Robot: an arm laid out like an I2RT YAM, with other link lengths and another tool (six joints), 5 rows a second.
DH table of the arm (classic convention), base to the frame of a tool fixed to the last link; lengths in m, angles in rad. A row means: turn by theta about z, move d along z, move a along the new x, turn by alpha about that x. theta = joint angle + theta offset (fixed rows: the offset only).
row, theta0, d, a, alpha
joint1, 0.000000, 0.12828, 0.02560, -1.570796
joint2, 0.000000, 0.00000, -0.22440, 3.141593
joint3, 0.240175, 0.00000, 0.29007, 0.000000
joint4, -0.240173, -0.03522, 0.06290, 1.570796
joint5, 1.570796, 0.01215, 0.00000, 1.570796
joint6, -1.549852, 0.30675, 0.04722, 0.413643
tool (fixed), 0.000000, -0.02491, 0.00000, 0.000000
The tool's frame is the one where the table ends.
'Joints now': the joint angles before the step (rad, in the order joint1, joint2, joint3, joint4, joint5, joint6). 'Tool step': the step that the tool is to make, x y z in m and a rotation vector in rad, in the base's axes. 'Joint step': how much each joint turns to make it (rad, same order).
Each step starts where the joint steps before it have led.
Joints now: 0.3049, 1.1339, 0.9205, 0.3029, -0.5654, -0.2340
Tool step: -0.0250, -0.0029, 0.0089, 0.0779, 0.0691, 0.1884
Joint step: -0.1039, 0.0089, -0.0003, 0.0705, -0.2797, 0.1667
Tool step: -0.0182, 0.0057, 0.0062, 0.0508, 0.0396, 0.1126
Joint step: -0.0198, 0.0221, -0.0054, 0.1017, -0.1196, 0.1313
